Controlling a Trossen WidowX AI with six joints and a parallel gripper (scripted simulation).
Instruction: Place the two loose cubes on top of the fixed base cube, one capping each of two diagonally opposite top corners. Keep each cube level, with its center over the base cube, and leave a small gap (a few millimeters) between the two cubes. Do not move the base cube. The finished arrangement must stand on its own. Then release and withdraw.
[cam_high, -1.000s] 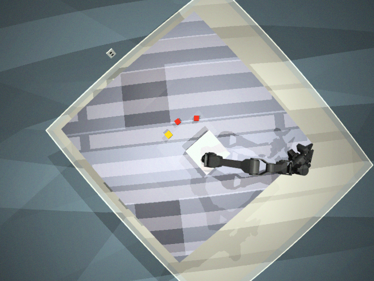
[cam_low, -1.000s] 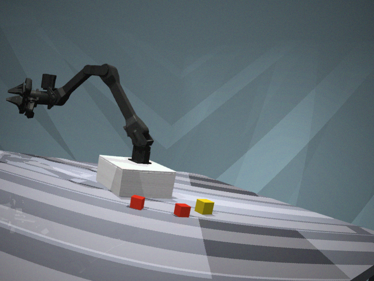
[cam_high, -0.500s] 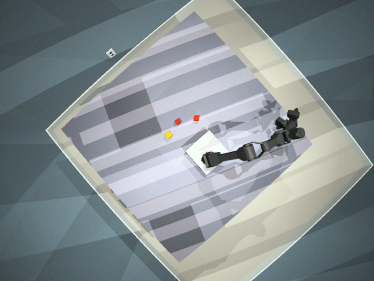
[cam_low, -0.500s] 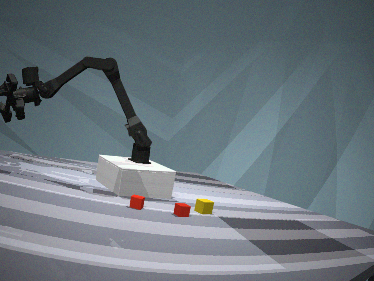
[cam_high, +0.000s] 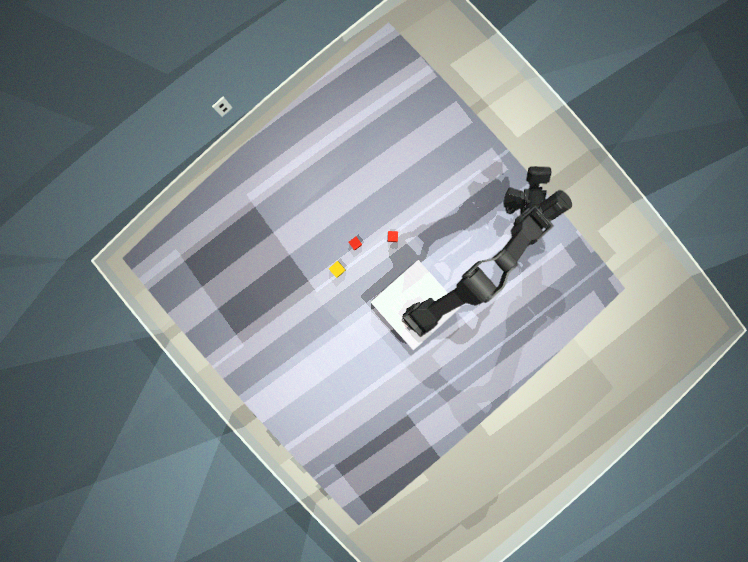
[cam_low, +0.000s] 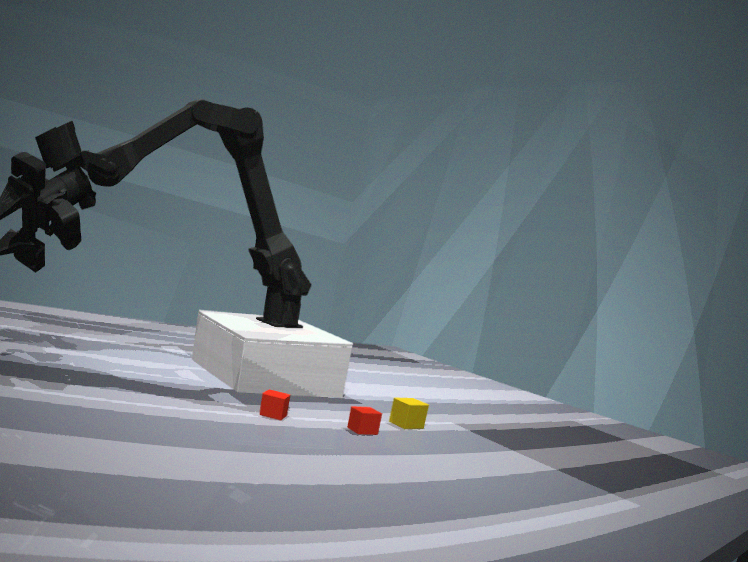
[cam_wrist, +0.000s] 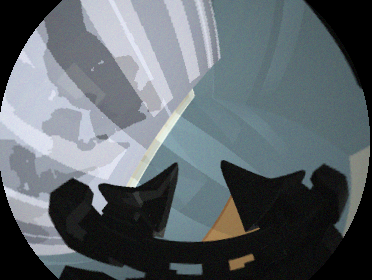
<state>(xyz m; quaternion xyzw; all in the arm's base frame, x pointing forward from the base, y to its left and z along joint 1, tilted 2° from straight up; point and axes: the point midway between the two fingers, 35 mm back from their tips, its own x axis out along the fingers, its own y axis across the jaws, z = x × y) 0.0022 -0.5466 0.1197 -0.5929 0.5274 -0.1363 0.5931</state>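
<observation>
Right now my gripper tip is 280 mm short of the yellow cube, 620 mm to the right of it and 160 mm above it.
</observation>
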